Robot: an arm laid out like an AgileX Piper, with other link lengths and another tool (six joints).
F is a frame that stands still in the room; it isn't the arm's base.
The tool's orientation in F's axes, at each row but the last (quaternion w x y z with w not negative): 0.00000 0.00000 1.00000 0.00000; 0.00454 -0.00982 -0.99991 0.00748; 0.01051 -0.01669 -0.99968 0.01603; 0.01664 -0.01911 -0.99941 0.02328; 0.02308 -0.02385 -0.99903 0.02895; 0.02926 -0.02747 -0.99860 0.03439; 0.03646 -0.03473 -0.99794 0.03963; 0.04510 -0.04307 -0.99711 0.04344
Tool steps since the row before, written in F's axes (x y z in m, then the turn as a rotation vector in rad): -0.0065 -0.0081 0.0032 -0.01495 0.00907 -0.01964; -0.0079 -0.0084 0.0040 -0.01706 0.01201 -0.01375; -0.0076 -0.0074 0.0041 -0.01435 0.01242 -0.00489; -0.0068 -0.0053 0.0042 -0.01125 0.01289 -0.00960; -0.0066 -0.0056 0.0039 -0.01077 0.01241 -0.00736; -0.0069 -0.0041 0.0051 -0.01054 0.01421 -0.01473; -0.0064 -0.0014 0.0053 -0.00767 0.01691 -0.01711; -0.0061 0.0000 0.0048 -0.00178 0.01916 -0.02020
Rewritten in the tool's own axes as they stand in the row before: 0.0065 -0.0081 -0.0032 0.01495 0.00907 0.01964; 0.0078 -0.0086 -0.0038 0.01717 0.01188 0.01373; 0.0074 -0.0078 -0.0037 0.01466 0.01209 0.00480; 0.0067 -0.0057 -0.0037 0.01143 0.01290 0.00938; 0.0065 -0.0061 -0.0033 0.01102 0.01231 0.00715; 0.0069 -0.0048 -0.0044 0.01048 0.01463 0.01435; 0.0066 -0.0023 -0.0047 0.00765 0.01770 0.01630; 0.0065 -0.0009 -0.0042 0.00175 0.02070 0.01862
